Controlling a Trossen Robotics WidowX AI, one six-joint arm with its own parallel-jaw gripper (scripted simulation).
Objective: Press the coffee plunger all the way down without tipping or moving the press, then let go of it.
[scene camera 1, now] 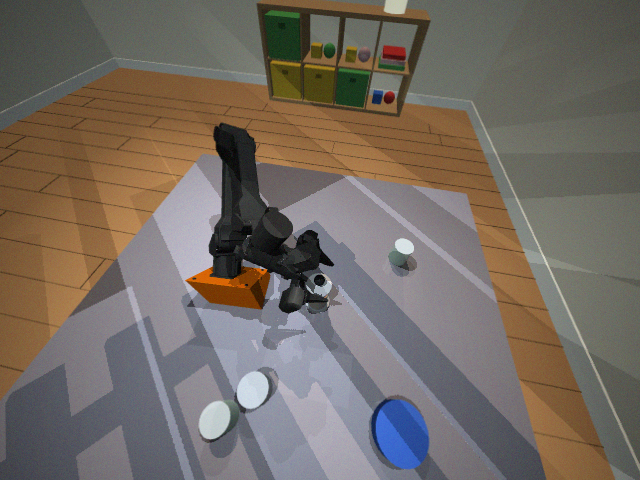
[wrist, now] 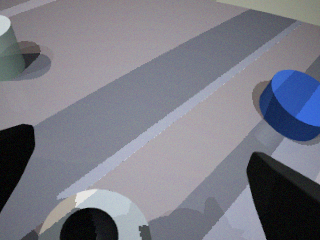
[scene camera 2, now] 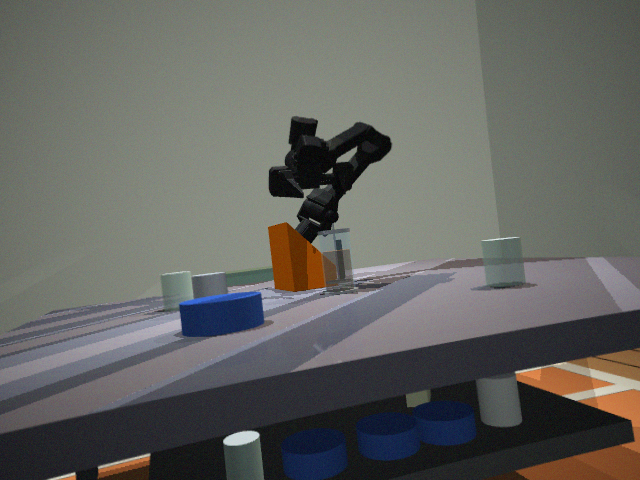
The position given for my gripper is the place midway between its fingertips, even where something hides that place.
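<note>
My gripper [scene camera 2: 324, 194] is open and holds nothing. I see my gripper [scene camera 1: 330, 282] from another camera too, and the wrist view has it as well, my gripper [wrist: 144, 149]. There is a glass coffee press [scene camera 2: 335, 246], and scene camera 1 also shows the glass coffee press [scene camera 1: 319, 284]. I see a blue disc [scene camera 2: 222, 314] and a blue disc [scene camera 2: 445, 422], along with a pale green cylinder [scene camera 2: 503, 259] and a pale green cylinder [scene camera 1: 219, 417].
</note>
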